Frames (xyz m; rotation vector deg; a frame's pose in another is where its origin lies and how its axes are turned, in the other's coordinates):
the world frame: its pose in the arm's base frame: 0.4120 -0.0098 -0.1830 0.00 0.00 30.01
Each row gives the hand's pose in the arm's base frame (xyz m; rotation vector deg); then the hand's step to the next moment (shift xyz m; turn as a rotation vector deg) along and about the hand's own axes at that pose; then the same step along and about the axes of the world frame.
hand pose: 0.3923 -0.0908 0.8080 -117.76 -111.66 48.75
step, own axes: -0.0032 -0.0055 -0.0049 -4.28 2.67 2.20
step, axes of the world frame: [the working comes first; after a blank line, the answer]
step, axes of the arm's base frame: -0.0021 -0.0012 0.0077 1.25 -4.99 -1.96

-0.0024 0.0000 0.0077 -1.41 -4.94 -1.96
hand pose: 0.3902 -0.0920 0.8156 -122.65 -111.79 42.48
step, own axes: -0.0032 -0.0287 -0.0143 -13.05 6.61 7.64
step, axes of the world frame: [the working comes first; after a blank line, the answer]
step, axes of the arm's base frame: -0.0192 0.0040 0.0255 2.04 -15.18 -6.14

-0.0146 0.0131 0.0255 -5.83 -14.17 -6.14
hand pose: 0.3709 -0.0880 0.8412 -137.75 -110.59 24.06
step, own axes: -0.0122 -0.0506 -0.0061 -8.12 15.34 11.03
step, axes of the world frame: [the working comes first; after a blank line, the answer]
step, axes of the arm's base frame: -0.0493 0.0008 0.0178 10.56 -12.94 -12.00

-0.0423 0.0253 0.0178 2.67 -16.48 -12.00
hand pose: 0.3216 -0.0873 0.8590 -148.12 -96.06 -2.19
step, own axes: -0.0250 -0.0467 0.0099 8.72 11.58 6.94
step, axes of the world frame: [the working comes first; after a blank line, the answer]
step, axes of the arm's base frame: -0.0530 -0.0032 -0.0095 14.05 3.68 -6.89

-0.0474 0.0237 -0.0095 14.01 -3.84 -6.89
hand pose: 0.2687 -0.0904 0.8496 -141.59 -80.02 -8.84
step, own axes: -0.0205 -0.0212 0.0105 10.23 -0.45 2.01
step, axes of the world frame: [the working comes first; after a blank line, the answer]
step, axes of the arm's base frame: -0.0293 -0.0033 -0.0105 4.85 9.22 0.61

-0.0270 0.0118 -0.0105 8.81 5.55 0.61
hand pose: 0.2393 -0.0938 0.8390 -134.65 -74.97 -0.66
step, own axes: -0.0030 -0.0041 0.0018 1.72 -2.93 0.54
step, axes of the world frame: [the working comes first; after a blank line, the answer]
step, axes of the arm's base frame: -0.0053 0.0001 -0.0007 -1.54 2.91 1.00

-0.0046 0.0028 -0.0007 0.13 3.29 1.00
